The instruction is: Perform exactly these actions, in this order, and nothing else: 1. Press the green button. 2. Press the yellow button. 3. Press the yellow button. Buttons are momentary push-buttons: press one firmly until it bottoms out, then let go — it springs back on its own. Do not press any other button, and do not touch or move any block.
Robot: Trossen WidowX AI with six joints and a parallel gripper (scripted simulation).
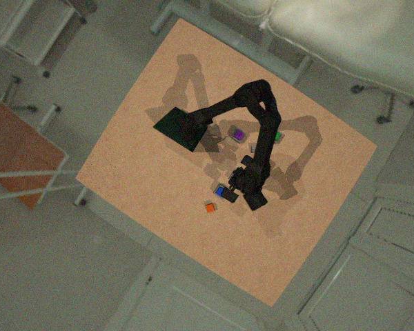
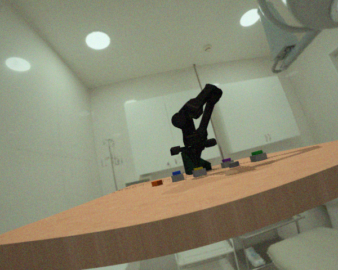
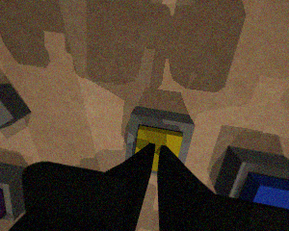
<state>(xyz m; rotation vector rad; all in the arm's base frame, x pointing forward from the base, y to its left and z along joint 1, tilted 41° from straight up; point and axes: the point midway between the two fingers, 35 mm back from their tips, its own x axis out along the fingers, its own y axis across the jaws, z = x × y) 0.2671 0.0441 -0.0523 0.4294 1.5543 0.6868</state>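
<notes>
Now: gripper tip 1 cm above the yellow button. Round my gripper tip: blue button (9 cm to the right, 1 cm behind); then orange block (18 cm to the right, 2 cm below); then grey block (15 cm to the left, 2 cm below, 2 cm behind).
</notes>
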